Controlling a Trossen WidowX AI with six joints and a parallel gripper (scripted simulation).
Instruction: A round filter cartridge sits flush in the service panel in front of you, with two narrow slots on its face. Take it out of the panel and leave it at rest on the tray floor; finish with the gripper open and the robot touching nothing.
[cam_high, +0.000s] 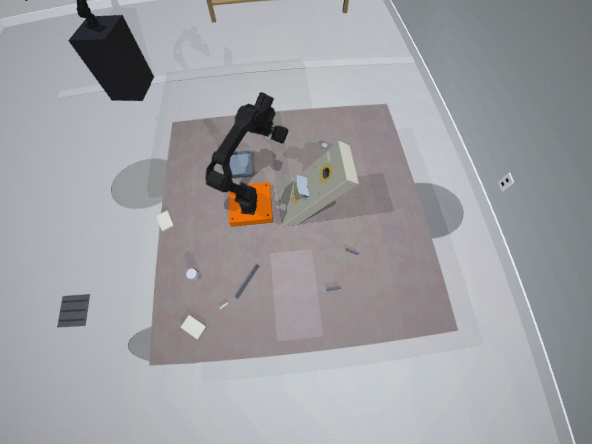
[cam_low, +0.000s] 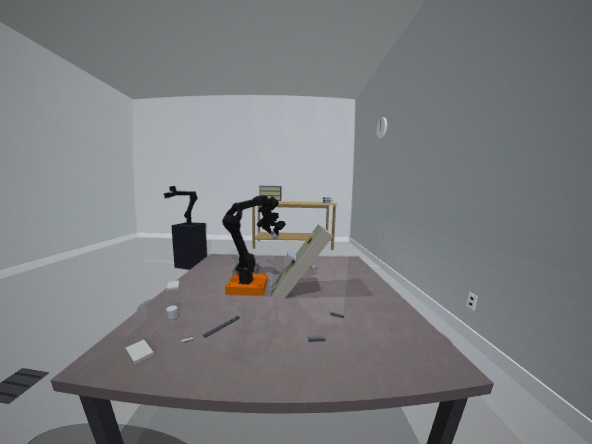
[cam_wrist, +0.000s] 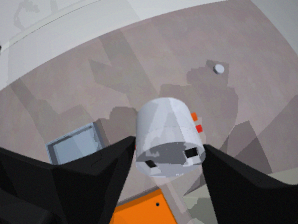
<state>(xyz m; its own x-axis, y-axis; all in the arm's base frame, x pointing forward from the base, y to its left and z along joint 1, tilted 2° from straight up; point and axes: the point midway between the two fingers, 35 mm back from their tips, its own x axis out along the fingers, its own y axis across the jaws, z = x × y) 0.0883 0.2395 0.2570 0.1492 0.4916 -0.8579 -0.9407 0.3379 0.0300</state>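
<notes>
Now: the grey-blue tray 26 cm below my gripper tip and 20 cm behind it. Also, from my gripper tip: round white filter cartridge right at my gripper tip; then grey bracket 21 cm to the right, 16 cm ahead, 8 cm below.
</notes>
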